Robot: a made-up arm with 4 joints.
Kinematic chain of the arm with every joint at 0, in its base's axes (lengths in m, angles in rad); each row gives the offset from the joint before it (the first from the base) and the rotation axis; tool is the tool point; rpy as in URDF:
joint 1: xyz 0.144 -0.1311 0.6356 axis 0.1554 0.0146 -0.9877
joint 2: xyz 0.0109 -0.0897 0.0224 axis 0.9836 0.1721 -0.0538
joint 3: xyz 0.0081 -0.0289 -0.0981 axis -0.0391 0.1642 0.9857
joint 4: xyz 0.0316 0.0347 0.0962 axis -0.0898 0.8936 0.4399
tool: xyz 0.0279 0.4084 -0.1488 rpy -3.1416 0 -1.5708
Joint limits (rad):
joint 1: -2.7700..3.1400
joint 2: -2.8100..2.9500
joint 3: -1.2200..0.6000
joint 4: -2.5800..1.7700
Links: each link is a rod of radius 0.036 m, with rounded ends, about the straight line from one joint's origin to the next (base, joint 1, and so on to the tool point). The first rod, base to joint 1, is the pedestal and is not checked.
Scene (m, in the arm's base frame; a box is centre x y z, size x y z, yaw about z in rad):
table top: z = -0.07
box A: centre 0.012 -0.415 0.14 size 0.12 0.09 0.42 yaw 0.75
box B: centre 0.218 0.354 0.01 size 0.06 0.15 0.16 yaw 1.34
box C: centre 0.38 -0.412 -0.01 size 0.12 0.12 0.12 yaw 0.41
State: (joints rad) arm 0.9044 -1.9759 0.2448 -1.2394
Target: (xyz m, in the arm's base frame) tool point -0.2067 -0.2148 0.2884
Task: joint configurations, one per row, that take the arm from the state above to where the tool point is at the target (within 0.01 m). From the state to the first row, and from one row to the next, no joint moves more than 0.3 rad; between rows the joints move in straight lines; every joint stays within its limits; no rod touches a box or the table.
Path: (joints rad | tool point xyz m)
1: 1.1717 -1.7868 0.2955 -1.1693 | 0.2335 -0.3365 0.2430
2: 1.4390 -1.5977 0.3463 -1.0992 | 0.2139 -0.2953 0.2317
3: 1.7063 -1.4087 0.3970 -1.0291 | 0.2201 -0.2592 0.2324
4: 1.9735 -1.2196 0.4478 -0.9590 | 0.2452 -0.2411 0.2460
5: 2.2408 -1.0305 0.4985 -0.8889 | 0.2763 -0.2490 0.2721
6: 2.5081 -0.8414 0.5493 -0.8189 | 0.2987 -0.2833 0.3092
7: 2.7754 -0.6524 0.6000 -0.7488 | 0.2994 -0.3367 0.3552
8: 2.6779 -0.9314 0.5137 -0.7620 | 0.2513 -0.2619 0.2733
9: 2.5804 -1.2104 0.4275 -0.7753 | 0.1734 -0.1964 0.2193
10: 2.4829 -1.4894 0.3412 -0.7885 | 0.0745 -0.1533 0.1957
11: 2.3854 -1.7684 0.2549 -0.8018 | -0.0318 -0.1413 0.2022
12: 2.2879 -2.0474 0.1686 -0.8150 | -0.1303 -0.1629 0.2352
13: 2.1904 -2.3265 0.0824 -0.8283 | -0.2067 -0.2148 0.2884

